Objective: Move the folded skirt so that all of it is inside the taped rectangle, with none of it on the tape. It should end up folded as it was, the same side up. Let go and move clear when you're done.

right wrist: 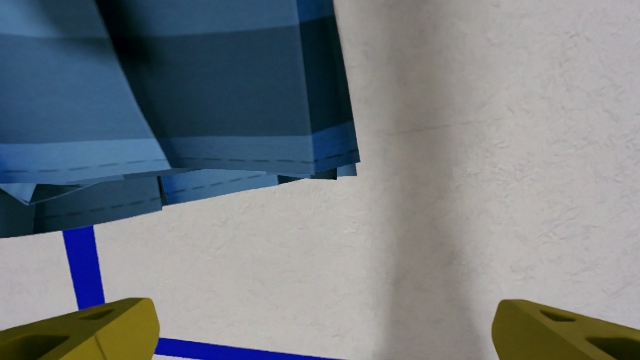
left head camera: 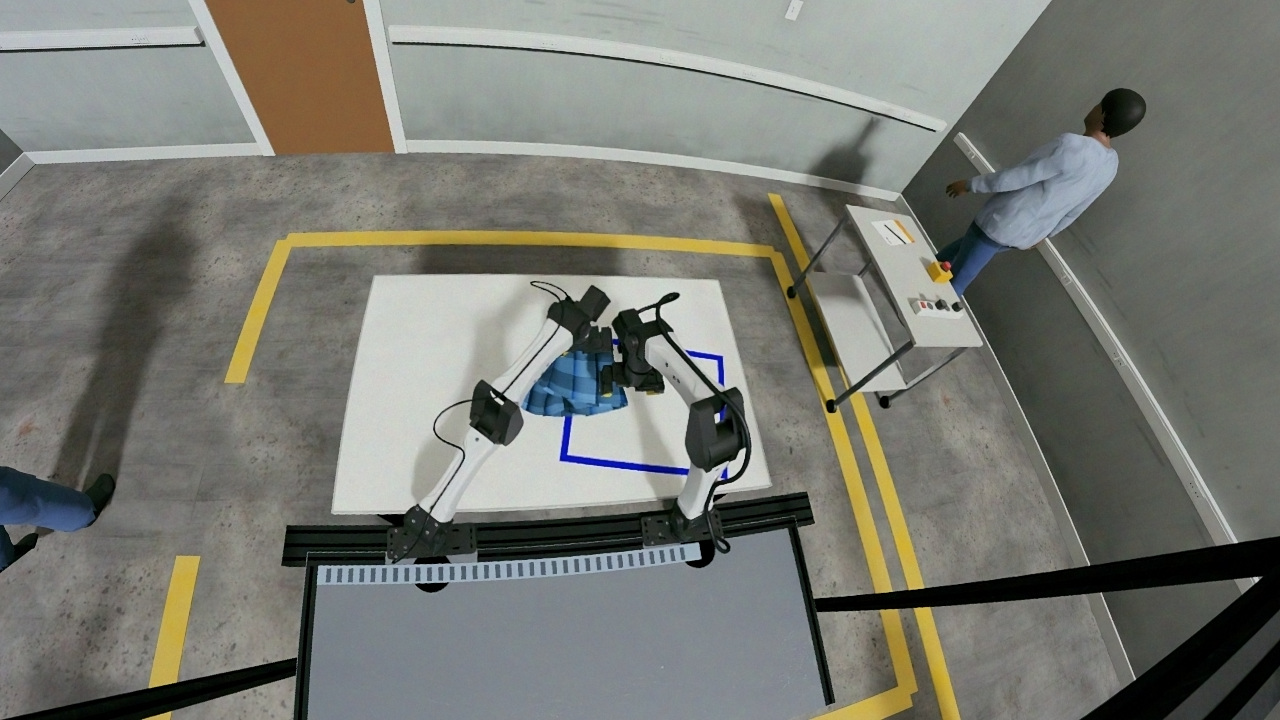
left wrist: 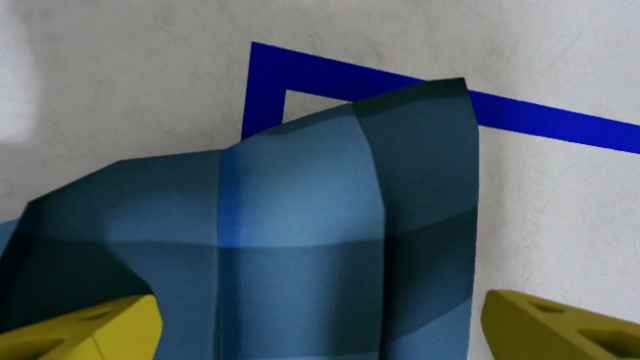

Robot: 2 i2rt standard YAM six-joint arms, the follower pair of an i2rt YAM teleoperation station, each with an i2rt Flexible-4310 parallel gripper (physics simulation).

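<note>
The folded blue plaid skirt (left head camera: 568, 389) (left wrist: 300, 200) (right wrist: 225, 85) lies on the table across the left side of the blue taped rectangle (left head camera: 626, 466) (left wrist: 550, 121) (right wrist: 84, 265). Its top right corner covers part of the upper tape in the left wrist view, and its left part lies outside the rectangle. My left gripper (left head camera: 601, 349) (left wrist: 321, 306) is open above the skirt's upper right part, one finger over cloth and the other beside its right edge. My right gripper (left head camera: 630, 392) (right wrist: 325, 315) is open by the skirt's lower right corner, with no cloth between its fingers.
The two grippers are close together over the white table (left head camera: 411, 358). The right forearm crosses above the rectangle's right side. A cart (left head camera: 948, 333) stands right of the table, with a person (left head camera: 1047, 188) behind it. Another person's legs (left head camera: 44, 501) show at the far left.
</note>
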